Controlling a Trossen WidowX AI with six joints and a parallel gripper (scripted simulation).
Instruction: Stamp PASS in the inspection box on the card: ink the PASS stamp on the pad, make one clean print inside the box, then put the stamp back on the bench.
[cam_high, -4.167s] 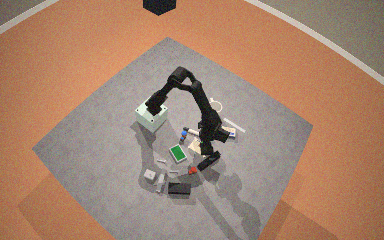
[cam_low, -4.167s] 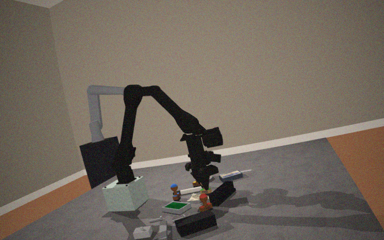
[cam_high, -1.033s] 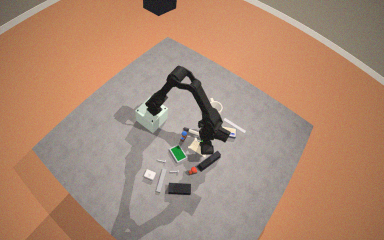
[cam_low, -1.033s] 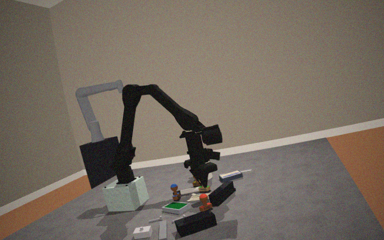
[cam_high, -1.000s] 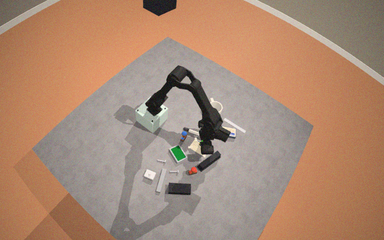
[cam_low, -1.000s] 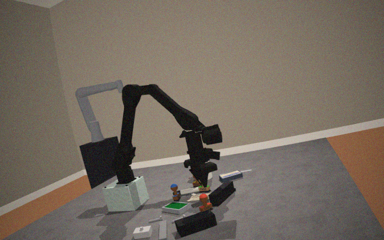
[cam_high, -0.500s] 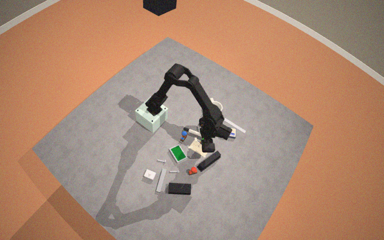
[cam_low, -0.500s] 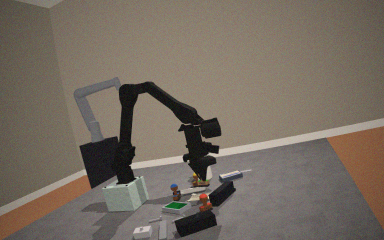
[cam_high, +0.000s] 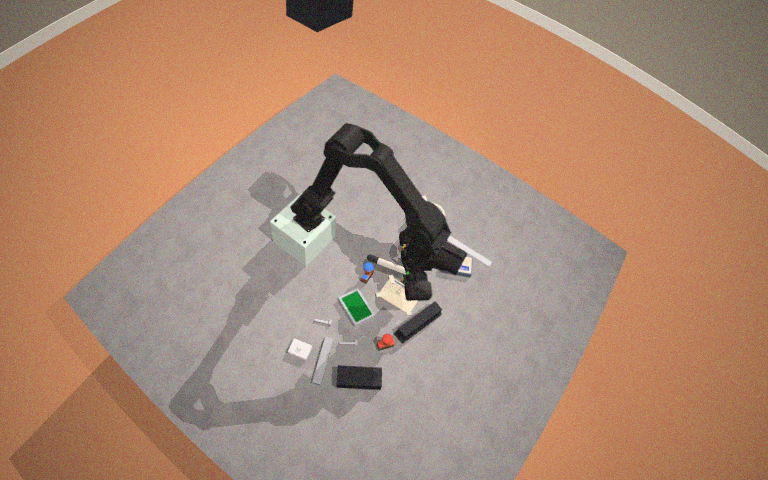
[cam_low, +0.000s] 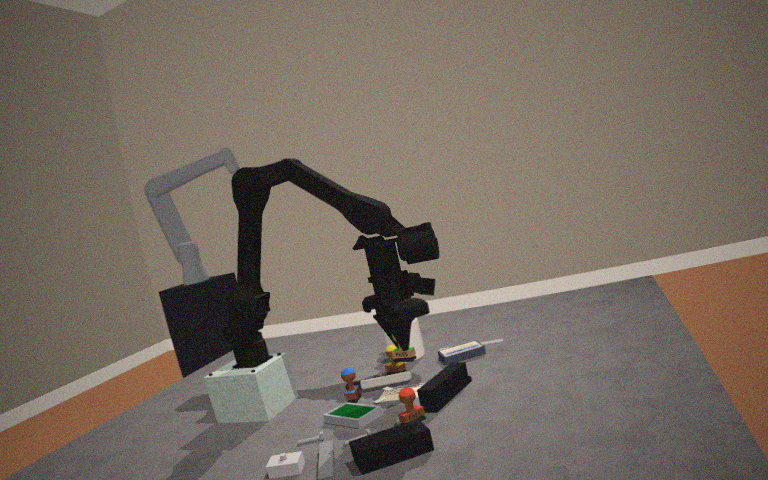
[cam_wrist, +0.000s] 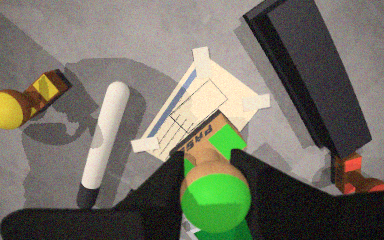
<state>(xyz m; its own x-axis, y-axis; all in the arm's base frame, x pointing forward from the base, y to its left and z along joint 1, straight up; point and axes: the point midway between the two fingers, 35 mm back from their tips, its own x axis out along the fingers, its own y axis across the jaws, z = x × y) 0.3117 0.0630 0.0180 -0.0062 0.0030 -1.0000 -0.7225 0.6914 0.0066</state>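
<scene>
The stamp pad tin is 180 mm to the left of my gripper tip, 70 mm below it and 50 mm ahead of it. The rest, counted from my gripper tip: green-knobbed stamp right at my gripper tip; long black block 80 mm ahead, 70 mm below, 40 mm to the right; cream card 90 mm below, 10 mm to the right, 10 mm behind.
</scene>
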